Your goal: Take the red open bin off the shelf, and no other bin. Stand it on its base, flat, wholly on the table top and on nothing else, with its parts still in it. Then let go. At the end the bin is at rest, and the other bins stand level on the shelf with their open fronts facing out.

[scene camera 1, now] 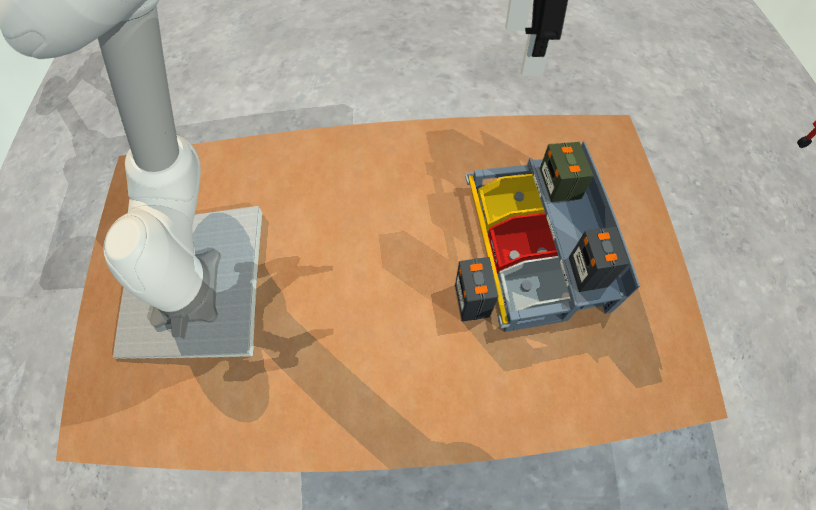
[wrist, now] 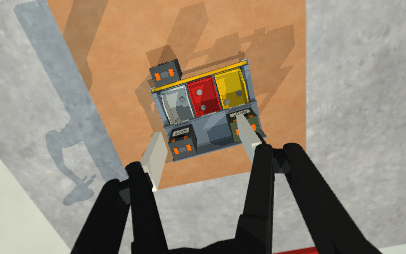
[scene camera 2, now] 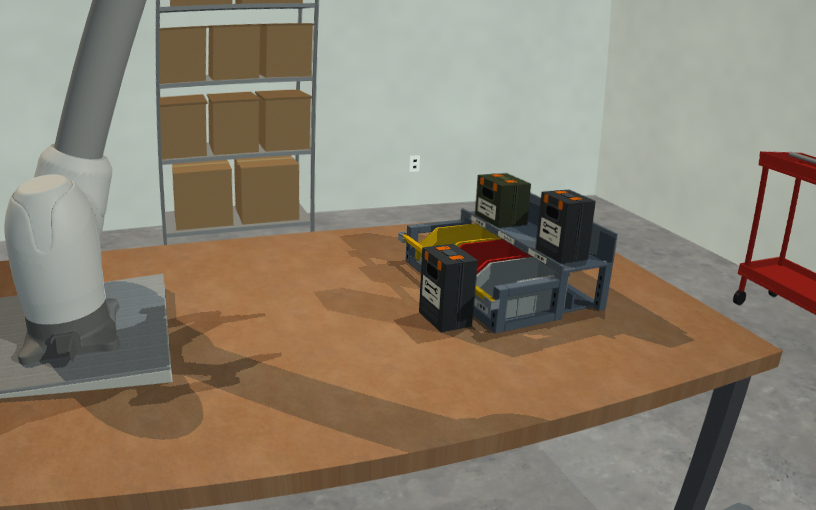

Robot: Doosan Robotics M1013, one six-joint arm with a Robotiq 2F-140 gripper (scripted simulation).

Labels:
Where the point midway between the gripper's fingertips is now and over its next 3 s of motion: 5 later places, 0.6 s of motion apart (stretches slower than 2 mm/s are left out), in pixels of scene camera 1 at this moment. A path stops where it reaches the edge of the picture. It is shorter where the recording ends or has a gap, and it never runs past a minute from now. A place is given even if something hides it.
My gripper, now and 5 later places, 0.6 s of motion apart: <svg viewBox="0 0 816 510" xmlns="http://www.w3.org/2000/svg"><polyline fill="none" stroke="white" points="523,50 522,52 534,55 539,56 537,55 534,58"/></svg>

